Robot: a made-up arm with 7 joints.
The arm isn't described. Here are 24 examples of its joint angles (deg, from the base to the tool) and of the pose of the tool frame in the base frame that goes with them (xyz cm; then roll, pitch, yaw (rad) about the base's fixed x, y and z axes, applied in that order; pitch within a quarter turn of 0, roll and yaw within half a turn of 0).
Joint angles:
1: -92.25 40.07 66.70 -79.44 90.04 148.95 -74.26
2: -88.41 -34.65 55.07 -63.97 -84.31 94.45 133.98
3: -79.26 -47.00 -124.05 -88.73 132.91 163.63 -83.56
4: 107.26 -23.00 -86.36 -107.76 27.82 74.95 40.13
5: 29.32 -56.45 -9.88 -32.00 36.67 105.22 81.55
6: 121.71 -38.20 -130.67 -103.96 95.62 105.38 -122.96
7: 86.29 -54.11 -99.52 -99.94 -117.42 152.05 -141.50
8: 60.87 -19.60 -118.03 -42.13 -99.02 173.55 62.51
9: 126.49 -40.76 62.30 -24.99 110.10 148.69 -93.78
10: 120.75 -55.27 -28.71 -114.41 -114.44 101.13 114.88
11: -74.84 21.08 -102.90 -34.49 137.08 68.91 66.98
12: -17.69 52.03 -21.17 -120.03 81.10 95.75 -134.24
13: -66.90 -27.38 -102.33 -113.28 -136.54 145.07 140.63
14: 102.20 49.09 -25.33 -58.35 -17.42 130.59 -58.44
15: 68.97 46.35 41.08 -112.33 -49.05 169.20 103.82
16: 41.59 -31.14 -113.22 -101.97 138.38 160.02 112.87
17: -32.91 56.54 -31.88 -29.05 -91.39 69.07 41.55
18: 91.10 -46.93 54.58 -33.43 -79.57 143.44 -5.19
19: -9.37 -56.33 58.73 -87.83 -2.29 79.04 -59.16
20: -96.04 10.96 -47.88 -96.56 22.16 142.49 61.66
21: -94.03 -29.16 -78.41 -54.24 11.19 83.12 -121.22
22: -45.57 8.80 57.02 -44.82 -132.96 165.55 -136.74
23: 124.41 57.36 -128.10 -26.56 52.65 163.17 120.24
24: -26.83 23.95 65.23 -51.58 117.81 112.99 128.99
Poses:
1: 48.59 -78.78 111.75 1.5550 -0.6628 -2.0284
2: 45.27 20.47 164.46 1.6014 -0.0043 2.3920
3: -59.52 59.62 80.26 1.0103 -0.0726 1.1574
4: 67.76 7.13 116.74 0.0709 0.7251 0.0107
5: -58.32 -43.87 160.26 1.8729 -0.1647 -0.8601
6: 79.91 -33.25 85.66 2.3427 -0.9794 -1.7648
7: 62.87 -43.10 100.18 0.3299 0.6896 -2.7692
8: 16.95 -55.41 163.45 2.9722 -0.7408 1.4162
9: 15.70 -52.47 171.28 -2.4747 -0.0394 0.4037
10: 24.89 17.88 144.91 1.3803 -0.7403 -1.6660
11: -23.61 -41.43 177.11 0.8922 0.1080 -2.4271
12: 53.76 -46.44 51.11 0.6685 -0.9586 -0.1275
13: -66.73 -5.26 101.88 0.9974 -1.2542 1.4421
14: -3.88 104.43 106.65 -1.0598 0.2214 2.7887
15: -22.55 76.20 81.63 0.0544 -0.0960 0.6517
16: -1.17 -76.12 96.50 -2.0082 -0.1614 0.7311
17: 72.48 -73.19 118.66 -2.8115 -0.7502 -0.5756
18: -30.97 -71.53 155.18 2.8239 0.1967 -2.3621
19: -21.61 61.23 138.91 -1.2157 0.3869 1.7956
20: -60.26 -48.82 132.94 0.2659 -0.2706 2.4280
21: -49.60 35.45 163.60 -1.3855 -0.3027 -0.6296
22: 53.69 5.18 161.21 1.9214 0.3541 -1.6935
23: -36.63 68.88 152.23 1.7848 -0.1513 -0.5675
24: 72.15 9.06 153.74 2.9881 0.7345 2.4802
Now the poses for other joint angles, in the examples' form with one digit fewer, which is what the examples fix.
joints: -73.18 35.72 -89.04 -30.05 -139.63 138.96 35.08
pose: -18.2 -74.0 157.1 2.567 0.335 -1.721
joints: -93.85 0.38 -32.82 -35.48 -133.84 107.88 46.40
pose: -22.6 -34.0 180.5 2.527 -0.678 -0.910
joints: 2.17 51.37 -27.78 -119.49 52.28 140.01 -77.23
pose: 68.1 -38.9 59.0 -0.192 -0.080 0.210
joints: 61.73 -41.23 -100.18 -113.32 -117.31 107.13 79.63
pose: 43.8 -61.3 98.1 -1.588 -0.974 -0.436
